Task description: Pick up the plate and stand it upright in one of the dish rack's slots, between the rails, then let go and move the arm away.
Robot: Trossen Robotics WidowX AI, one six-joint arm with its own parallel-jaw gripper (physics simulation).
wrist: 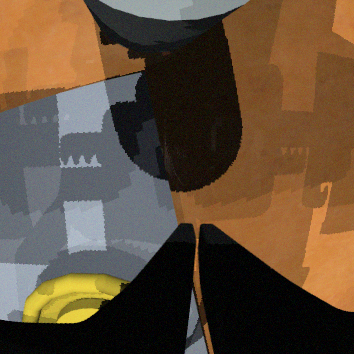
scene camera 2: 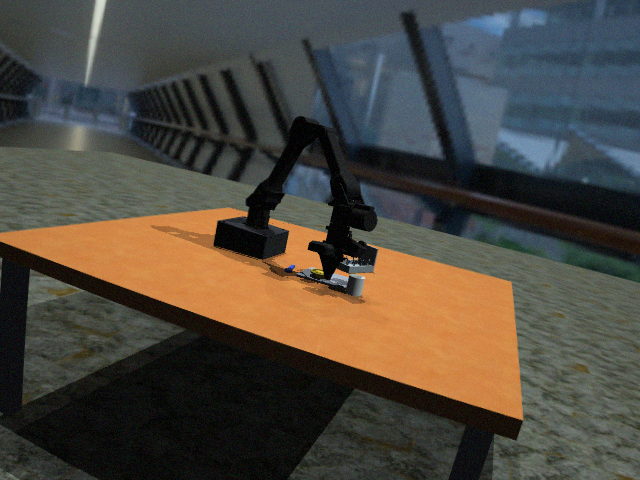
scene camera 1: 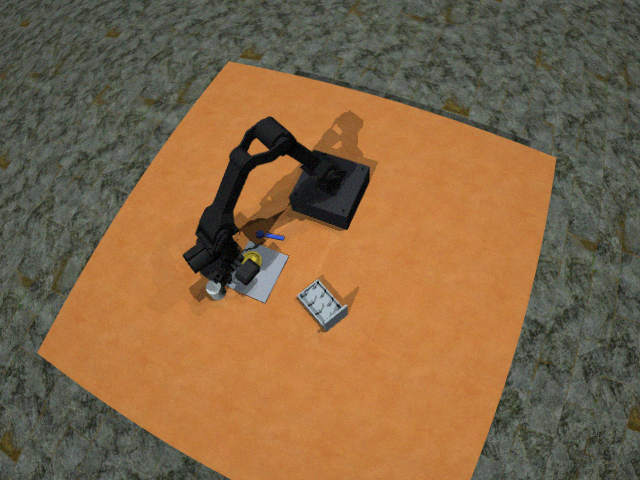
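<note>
The yellow plate (scene camera 1: 252, 256) (scene camera 2: 315, 271) (wrist: 72, 287) lies flat on a grey board (scene camera 1: 270, 279) (wrist: 82, 112), partly hidden by a finger in the wrist view. My gripper (scene camera 1: 238, 263) (scene camera 2: 328, 277) (wrist: 194, 235) points down, low at the board's edge beside the plate. Its fingers are shut, with board and table showing through the thin gap and no plate between them. The grey dish rack (scene camera 1: 337, 317) (scene camera 2: 369, 256) stands on the table to the right of the board in scene camera 1, with small dark-looking rails inside.
A pale cylinder (scene camera 1: 215, 290) (scene camera 2: 355, 285) (wrist: 172, 9) stands beside the board, close to the gripper. A blue spoon-like object (scene camera 1: 271, 236) (scene camera 2: 290, 268) lies between the board and the arm's black base (scene camera 1: 330, 201) (scene camera 2: 250, 240). All stand on the orange table (scene camera 1: 413, 335) (scene camera 2: 413, 335).
</note>
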